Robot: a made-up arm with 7 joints.
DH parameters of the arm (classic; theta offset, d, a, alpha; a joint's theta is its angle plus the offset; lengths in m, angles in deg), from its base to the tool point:
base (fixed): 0 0 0 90
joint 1: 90 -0.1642 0 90
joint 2: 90 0 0 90
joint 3: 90 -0.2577 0 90
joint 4: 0 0 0 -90
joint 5: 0 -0.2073 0 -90
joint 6: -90 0 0 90
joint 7: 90 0 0 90
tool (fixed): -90 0 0 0
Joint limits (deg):
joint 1: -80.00..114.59
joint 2: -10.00..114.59
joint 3: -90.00..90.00
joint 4: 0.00..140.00
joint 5: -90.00..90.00
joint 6: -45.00..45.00
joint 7: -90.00..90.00
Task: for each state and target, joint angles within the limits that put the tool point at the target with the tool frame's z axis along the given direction. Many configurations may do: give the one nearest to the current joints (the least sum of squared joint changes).
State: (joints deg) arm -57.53 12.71 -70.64 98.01 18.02 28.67 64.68
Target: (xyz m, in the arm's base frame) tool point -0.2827 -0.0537 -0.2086 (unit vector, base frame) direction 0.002 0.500 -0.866
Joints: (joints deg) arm -61.48 -8.75 -73.44 54.84 29.13 28.57 85.55
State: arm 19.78 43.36 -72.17 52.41 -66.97 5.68 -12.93
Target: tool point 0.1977 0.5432 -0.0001 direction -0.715 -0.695 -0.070
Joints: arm 57.67 81.25 -45.51 46.65 -65.66 2.84 6.74
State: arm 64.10 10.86 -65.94 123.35 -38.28 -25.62 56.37
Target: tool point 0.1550 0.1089 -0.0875 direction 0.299 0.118 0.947
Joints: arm 60.55 35.47 -90.00 134.32 -15.60 -29.77 84.38
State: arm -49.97 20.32 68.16 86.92 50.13 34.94 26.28
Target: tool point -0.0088 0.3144 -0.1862 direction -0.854 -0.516 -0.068
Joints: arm -28.75 -3.98 63.12 119.17 52.98 17.87 18.18
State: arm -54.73 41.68 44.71 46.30 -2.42 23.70 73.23
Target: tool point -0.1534 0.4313 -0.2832 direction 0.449 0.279 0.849
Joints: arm -54.65 30.93 29.53 52.06 -15.27 28.34 63.22
